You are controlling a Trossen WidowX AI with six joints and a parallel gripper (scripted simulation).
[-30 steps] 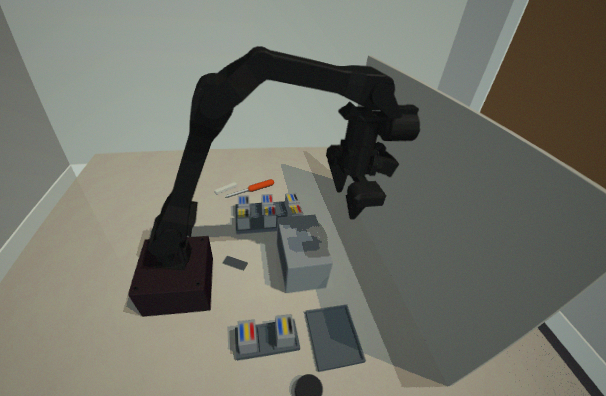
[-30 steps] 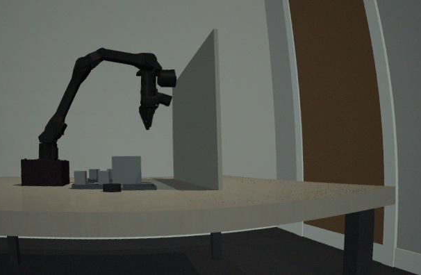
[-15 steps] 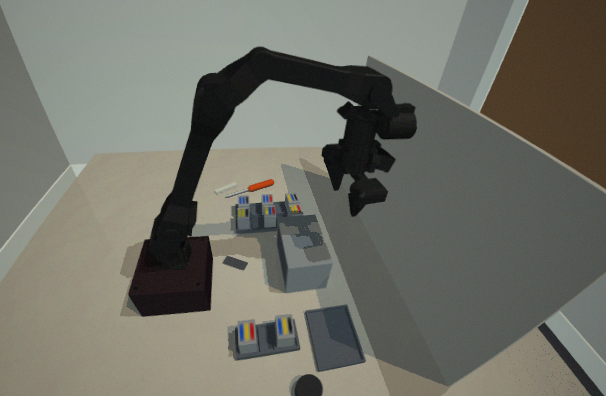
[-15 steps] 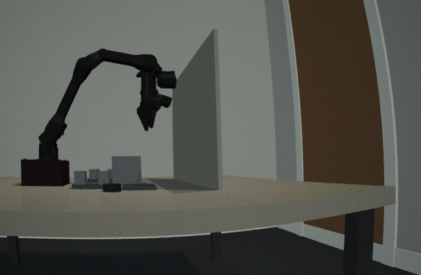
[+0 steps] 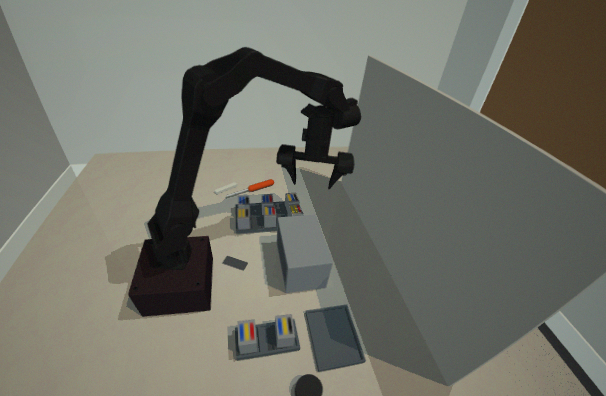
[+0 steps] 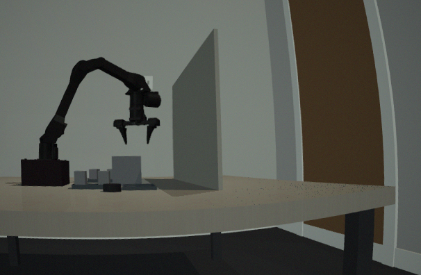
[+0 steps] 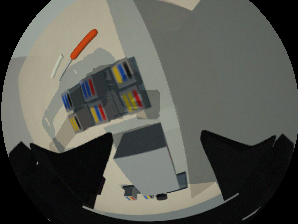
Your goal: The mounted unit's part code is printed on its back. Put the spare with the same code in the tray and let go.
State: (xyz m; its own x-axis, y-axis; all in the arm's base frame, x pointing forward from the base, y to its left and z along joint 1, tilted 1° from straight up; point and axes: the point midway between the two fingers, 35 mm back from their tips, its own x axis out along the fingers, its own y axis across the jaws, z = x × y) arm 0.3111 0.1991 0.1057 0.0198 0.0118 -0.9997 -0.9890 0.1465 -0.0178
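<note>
Now: gripper tip 40 mm past the grey spare, 20 mm to the right of it and 110 mm above it. From my gripper tip the other things lie so: dark tray 40 mm ahead, 330 mm to the right, 150 mm below; grey panel 210 mm ahead, 100 mm to the right, 70 mm above; mounted unit 30 mm behind, 130 mm to the right, 100 mm below.
</note>
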